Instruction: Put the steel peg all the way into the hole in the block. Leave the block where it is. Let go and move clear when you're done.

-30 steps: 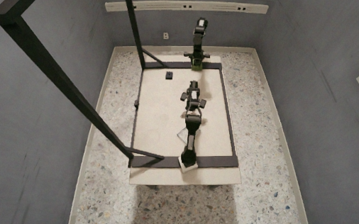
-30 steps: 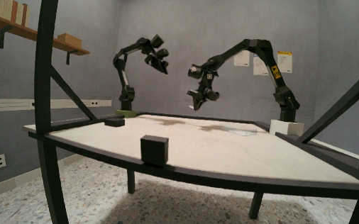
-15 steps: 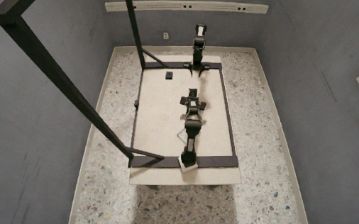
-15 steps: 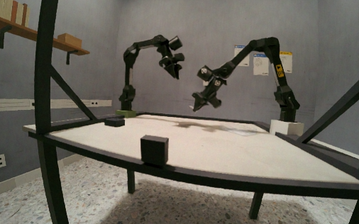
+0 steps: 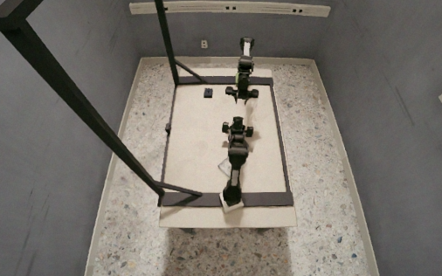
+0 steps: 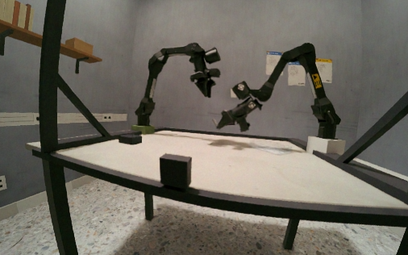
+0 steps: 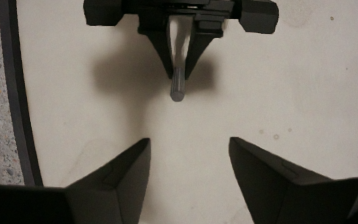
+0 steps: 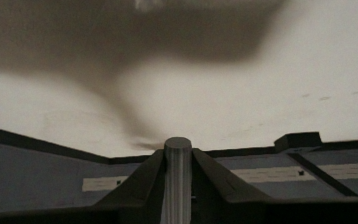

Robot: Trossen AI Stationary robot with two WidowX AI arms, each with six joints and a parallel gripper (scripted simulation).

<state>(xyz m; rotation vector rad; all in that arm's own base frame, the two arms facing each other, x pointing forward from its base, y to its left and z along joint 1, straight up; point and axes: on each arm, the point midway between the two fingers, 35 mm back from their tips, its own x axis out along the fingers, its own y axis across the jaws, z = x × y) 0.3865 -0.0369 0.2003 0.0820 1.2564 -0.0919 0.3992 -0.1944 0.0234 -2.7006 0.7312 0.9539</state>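
My right gripper is now 4 cm to the right of the steel peg and 1 cm above it. The rest, counted from my right hand: dark block 33 cm to the left, 24 cm behind, 7 cm below; then tray 21 cm to the right, 9 cm below, 1 cm behind.
Right now my left hand is 160 mm above the steel peg and 60 mm to the left of it. Also, from my left hand: dark block (240 mm behind, 230 mm to the left, 230 mm below); tray (310 mm to the right, 240 mm below, 10 mm behind).
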